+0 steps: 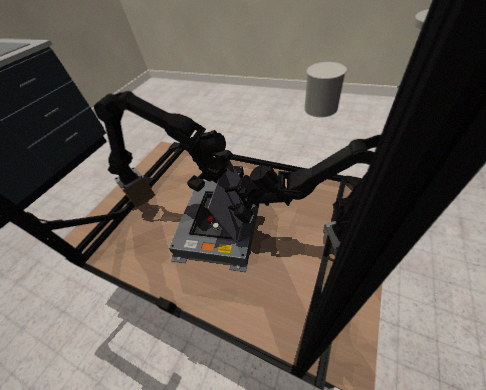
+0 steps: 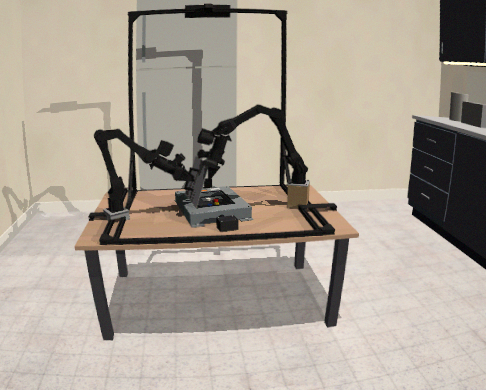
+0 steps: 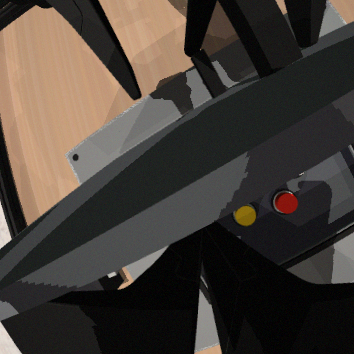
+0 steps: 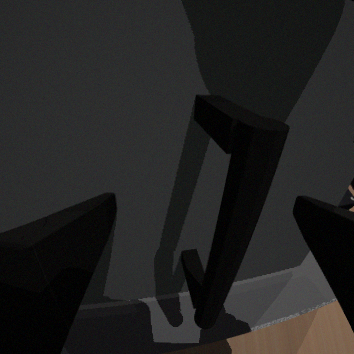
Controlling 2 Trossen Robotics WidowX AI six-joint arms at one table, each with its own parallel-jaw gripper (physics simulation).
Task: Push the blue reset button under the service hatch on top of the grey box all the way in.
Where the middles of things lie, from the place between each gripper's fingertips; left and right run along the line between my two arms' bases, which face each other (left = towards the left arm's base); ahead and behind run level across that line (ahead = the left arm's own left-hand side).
The service hatch point(image 1: 225, 194) lies 5 cm behind my left hand, 6 cm to the right of it and 2 cm below it.
My right gripper is now 2 cm above the service hatch and 1 cm to the right of it.
